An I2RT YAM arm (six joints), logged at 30 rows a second.
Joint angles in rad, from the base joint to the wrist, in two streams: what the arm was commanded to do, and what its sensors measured. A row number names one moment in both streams.
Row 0, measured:
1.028 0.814 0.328 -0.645 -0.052 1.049
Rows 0 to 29, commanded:
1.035 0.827 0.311 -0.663 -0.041 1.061
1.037 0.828 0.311 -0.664 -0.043 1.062
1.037 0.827 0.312 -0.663 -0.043 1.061
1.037 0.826 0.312 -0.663 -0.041 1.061
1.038 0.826 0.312 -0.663 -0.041 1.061
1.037 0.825 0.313 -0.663 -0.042 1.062
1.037 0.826 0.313 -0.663 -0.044 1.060
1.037 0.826 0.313 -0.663 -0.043 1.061
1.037 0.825 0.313 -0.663 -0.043 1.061
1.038 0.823 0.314 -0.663 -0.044 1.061
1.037 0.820 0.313 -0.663 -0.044 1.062
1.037 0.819 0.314 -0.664 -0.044 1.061
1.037 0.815 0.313 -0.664 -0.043 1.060
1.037 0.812 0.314 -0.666 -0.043 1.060
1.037 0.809 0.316 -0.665 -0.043 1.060
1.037 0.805 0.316 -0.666 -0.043 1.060
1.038 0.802 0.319 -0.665 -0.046 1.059
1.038 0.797 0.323 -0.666 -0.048 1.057
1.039 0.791 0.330 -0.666 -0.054 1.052
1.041 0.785 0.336 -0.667 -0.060 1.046
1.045 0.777 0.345 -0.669 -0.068 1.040
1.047 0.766 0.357 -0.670 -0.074 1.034
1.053 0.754 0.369 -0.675 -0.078 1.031
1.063 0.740 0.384 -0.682 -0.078 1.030
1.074 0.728 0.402 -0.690 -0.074 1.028
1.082 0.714 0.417 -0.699 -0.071 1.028
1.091 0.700 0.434 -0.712 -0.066 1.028
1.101 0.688 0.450 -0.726 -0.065 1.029
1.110 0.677 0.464 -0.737 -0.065 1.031
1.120 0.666 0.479 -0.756 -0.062 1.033
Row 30, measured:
1.099 0.694 0.427 -0.712 -0.064 1.047
